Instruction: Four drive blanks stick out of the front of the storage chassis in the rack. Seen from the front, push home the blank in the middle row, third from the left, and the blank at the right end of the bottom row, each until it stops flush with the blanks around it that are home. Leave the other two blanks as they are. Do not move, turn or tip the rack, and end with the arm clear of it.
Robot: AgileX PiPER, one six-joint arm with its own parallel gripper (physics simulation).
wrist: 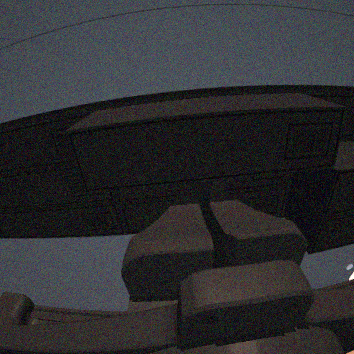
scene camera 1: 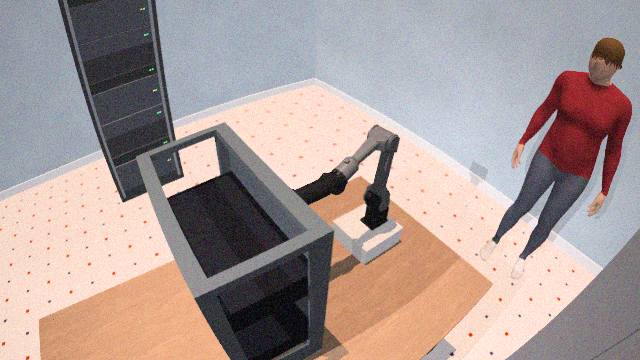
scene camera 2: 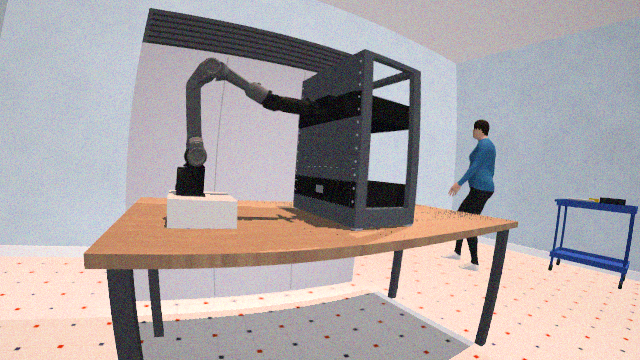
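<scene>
The grey rack (scene camera 1: 267, 175) (scene camera 2: 364, 150) stands upright on the table. The black storage chassis (scene camera 1: 225, 220) (scene camera 2: 387, 115) (wrist: 30, 150) sits high in it. In the wrist view, one wide blank (wrist: 200, 147) sticks out of the dark chassis front. The side of another protruding piece (wrist: 345, 155) shows at the right edge. My gripper (wrist: 195, 189) is shut and empty, its tips below the wide blank, close to the chassis front. Contact cannot be told. The rack hides the fingertips in scene camera 1, and they blend into black in scene camera 2. Exact rows are hard to read.
The arm's white base (scene camera 1: 367, 232) (scene camera 2: 201, 211) stands on the wooden table (scene camera 1: 430, 280) (scene camera 2: 280, 245) before the rack. A lower black unit (scene camera 2: 387, 194) sits in the rack. A tall server cabinet (scene camera 1: 120, 107), a blue cart (scene camera 2: 595, 205) and two people (scene camera 1: 585, 125) (scene camera 2: 481, 160) stand beyond the table.
</scene>
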